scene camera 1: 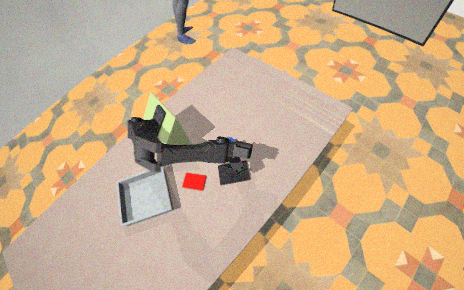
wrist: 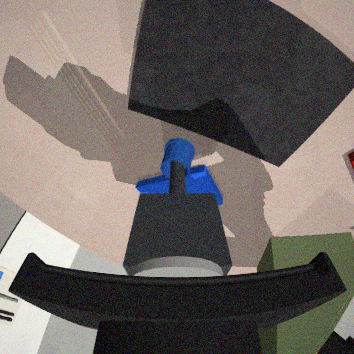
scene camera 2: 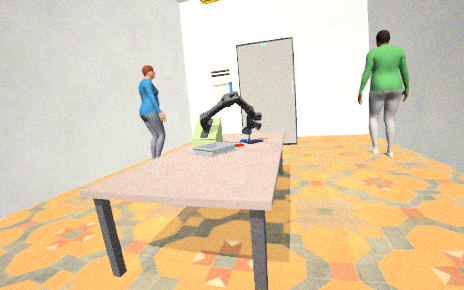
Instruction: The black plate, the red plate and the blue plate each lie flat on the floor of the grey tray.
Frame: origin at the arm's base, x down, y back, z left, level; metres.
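Seen in the pictures: hand, its tool point: (wrist: 176, 148); arm's base, origin of its link: (scene camera 1: 156, 125) (wrist: 306, 328) (scene camera 2: 207, 128).
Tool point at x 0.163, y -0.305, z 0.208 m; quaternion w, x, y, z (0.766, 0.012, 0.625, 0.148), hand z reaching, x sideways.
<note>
Offsets run from my tool point to a thing's top centre. Level surfaces: height alone.
My gripper (wrist: 178, 149), a small blue suction cup on a thin black stem, is low over the table between the blue and black plates and has nothing on it. The blue plate {dx -0.017, dy +0.057, dz +0.010 m} (wrist: 210, 187) (scene camera 2: 243, 140) lies flat on the table, partly hidden behind the stem; the cup's end shows off its edge. The black plate {dx -0.018, dy -0.062, dz -0.061 m} (wrist: 230, 65) (scene camera 1: 227, 176) lies flat beside it. The red plate {dx -0.017, dy +0.027, dz -0.227 m} (scene camera 1: 194, 181) (scene camera 2: 239, 145) lies flat between the black plate and the grey tray {dx -0.057, dy +0.119, dz -0.451 m} (scene camera 1: 147, 217) (scene camera 2: 212, 151). No plate shows in the tray in scene camera 1. The arm hides the cup there.
A light green sloped block (scene camera 1: 175, 131) (scene camera 2: 216, 127) (wrist: 310, 270) stands beside the arm's base. The tabletop {dx -0.007 m} (scene camera 1: 150, 260) ends in an edge beyond the black plate. Two people (scene camera 2: 151, 102) (scene camera 2: 387, 75) stand on the floor away from the table.
</note>
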